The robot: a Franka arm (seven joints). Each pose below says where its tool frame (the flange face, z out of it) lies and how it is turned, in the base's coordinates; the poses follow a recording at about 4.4 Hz.
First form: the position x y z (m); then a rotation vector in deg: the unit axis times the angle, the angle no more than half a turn.
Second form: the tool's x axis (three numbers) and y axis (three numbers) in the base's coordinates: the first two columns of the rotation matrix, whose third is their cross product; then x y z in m. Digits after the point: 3 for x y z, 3 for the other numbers.
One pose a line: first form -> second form
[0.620 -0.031 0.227 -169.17 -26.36 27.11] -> [0.905 0.314 -0.287 0.278 -0.947 -0.161 0.620 -0.031 0.227]
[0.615 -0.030 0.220 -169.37 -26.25 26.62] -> [0.907 0.312 -0.281 0.277 -0.948 -0.158 0.615 -0.030 0.220]
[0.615 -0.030 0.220 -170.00 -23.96 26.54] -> [0.916 0.286 -0.283 0.252 -0.956 -0.149 0.615 -0.030 0.220]
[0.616 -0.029 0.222 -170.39 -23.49 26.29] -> [0.918 0.279 -0.281 0.248 -0.958 -0.143 0.616 -0.029 0.222]
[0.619 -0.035 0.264 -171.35 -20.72 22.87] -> [0.937 0.247 -0.246 0.220 -0.966 -0.132 0.619 -0.035 0.264]
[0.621 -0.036 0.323 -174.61 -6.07 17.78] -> [0.977 0.076 -0.198 0.061 -0.995 -0.083 0.621 -0.036 0.323]
